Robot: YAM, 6 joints.
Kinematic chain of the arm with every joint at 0, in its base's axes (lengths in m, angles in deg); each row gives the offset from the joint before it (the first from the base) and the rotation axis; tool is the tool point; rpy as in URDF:
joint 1: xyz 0 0 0.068 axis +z
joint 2: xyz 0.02 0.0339 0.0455 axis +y
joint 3: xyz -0.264 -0.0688 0 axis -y
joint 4: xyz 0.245 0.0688 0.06 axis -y
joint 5: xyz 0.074 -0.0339 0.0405 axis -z
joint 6: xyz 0.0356 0 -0.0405 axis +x
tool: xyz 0 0 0 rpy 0 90 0
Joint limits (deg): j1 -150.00..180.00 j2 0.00..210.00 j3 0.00..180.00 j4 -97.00..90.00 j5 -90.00..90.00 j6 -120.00..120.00
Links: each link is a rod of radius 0.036 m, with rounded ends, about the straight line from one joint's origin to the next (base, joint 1, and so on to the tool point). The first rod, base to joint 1, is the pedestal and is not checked.
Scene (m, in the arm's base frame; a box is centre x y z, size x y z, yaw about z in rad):
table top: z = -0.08
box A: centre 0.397 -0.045 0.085 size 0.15 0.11 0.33 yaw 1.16
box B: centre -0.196 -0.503 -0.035 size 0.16 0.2 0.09 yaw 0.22
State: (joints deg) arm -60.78 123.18 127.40 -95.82 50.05 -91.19
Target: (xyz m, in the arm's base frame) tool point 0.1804 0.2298 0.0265
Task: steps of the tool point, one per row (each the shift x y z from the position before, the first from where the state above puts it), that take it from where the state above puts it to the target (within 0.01 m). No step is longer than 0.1 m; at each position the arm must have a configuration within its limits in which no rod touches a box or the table.
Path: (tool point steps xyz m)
1: 0.0789 0.0594 0.0145
2: 0.0599 0.0760 0.0142
3: 0.0374 0.0866 0.0140
4: 0.0138 0.0910 0.0135
5: -0.0097 0.0887 0.0130
6: -0.0312 0.0806 0.0125
7: -0.0490 0.0673 0.0118
8: 0.0133 0.0349 -0.0767
9: -0.0025 0.0235 -0.0763
10: -0.0154 0.0116 -0.0716
11: -0.0247 0.0003 -0.0633
12: -0.0302 -0.0094 -0.0530
13: -0.0325 -0.0168 -0.0416

